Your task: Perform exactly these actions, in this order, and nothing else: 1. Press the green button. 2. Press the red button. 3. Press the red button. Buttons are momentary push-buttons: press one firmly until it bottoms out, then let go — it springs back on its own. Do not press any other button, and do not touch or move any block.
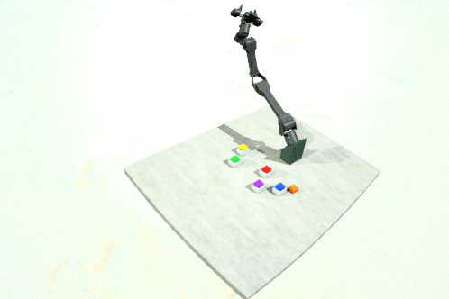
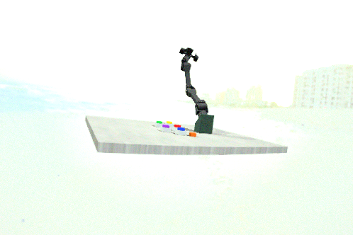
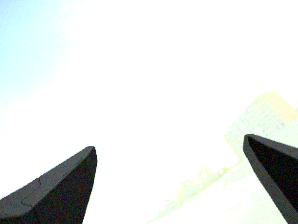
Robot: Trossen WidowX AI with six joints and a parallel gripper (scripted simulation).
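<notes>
Right now the green button is 390 mm ahead of my gripper tip, 390 mm to the left of it and 660 mm below it. Also, from my gripper tip: purple button 420 mm ahead, 590 mm to the left, 660 mm below; then yellow button 290 mm ahead, 340 mm to the left, 660 mm below; then red button 320 mm ahead, 540 mm to the left, 660 mm below.
</notes>
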